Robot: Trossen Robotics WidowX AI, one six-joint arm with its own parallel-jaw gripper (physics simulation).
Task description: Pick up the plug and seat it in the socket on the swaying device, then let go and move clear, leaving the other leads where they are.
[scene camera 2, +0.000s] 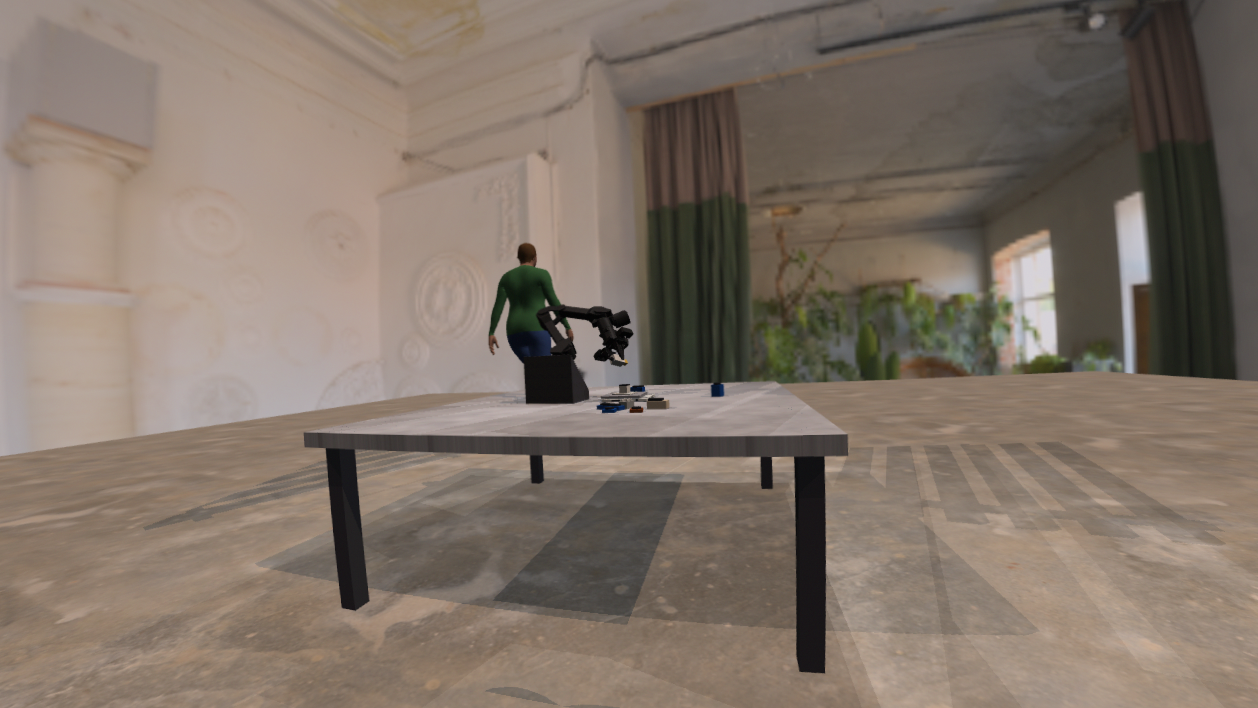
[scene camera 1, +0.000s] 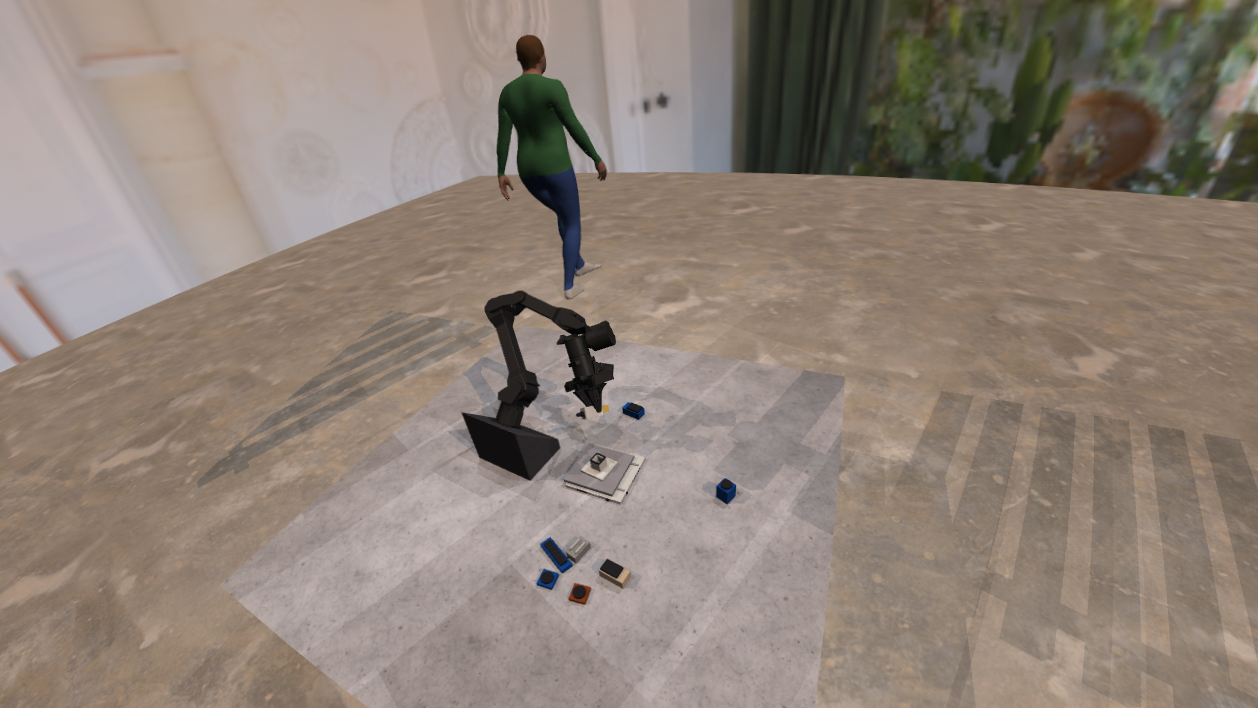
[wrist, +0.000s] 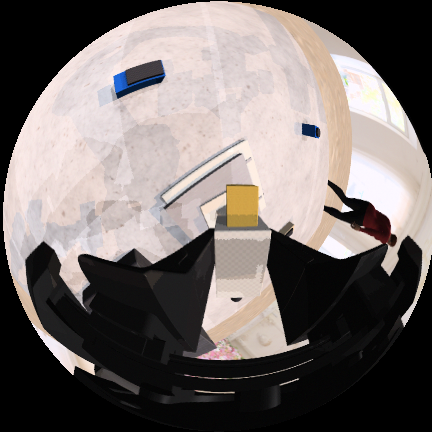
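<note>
My gripper point(scene camera 1: 592, 404) point(scene camera 2: 615, 355) point(wrist: 238, 233) is shut on the plug point(scene camera 1: 593, 412) point(scene camera 2: 619, 361) point(wrist: 240, 275), a pale block with a yellow tip, and holds it well above the table. The yellow tip point(wrist: 242, 205) points away from the fingers in the wrist view. The device point(scene camera 1: 621, 466) point(wrist: 205, 182) is a flat grey plate on a pale base. Its socket point(scene camera 1: 598, 460) point(scene camera 2: 624, 388) is a small grey open box on a cream pad. The plug is apart from the socket. In the wrist view the plug hides the socket, and part of the cream pad point(wrist: 210, 207) shows.
A blue block with a black top point(scene camera 1: 633, 410) point(wrist: 140, 78) lies behind the device. A blue cube point(scene camera 1: 726, 490) point(scene camera 2: 717, 389) point(wrist: 310, 130) stands to the right. In front lie a long blue piece point(scene camera 1: 555, 553), a grey piece point(scene camera 1: 577, 548), an orange piece point(scene camera 1: 579, 593) and a beige block point(scene camera 1: 614, 572).
</note>
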